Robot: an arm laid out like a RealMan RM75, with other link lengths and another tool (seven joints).
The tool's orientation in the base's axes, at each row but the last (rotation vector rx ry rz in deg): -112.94 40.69 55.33; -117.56 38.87 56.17; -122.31 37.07 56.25; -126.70 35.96 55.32; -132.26 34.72 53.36; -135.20 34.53 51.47; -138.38 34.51 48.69; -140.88 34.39 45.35
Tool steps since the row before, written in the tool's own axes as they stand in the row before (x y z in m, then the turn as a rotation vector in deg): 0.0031 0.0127 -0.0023 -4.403 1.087 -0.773; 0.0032 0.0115 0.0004 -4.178 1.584 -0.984; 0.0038 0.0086 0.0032 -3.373 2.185 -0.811; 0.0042 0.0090 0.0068 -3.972 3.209 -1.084; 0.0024 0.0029 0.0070 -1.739 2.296 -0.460; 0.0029 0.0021 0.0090 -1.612 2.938 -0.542; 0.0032 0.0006 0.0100 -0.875 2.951 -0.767; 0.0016 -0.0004 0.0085 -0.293 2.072 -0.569
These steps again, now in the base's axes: -0.0070 -0.0089 -0.0070 -2.945 -0.644 3.475; -0.0065 -0.0068 -0.0073 -3.085 -1.132 3.184; -0.0050 -0.0036 -0.0078 -3.090 -1.504 2.235; -0.0063 -0.0020 -0.0101 -3.983 -2.298 2.471; -0.0034 0.0020 -0.0069 -2.277 -1.650 0.774; -0.0034 0.0034 -0.0084 -2.520 -2.213 0.529; -0.0025 0.0047 -0.0091 -1.906 -2.529 0.186; -0.0021 0.0047 -0.0070 -1.089 -1.875 -0.050
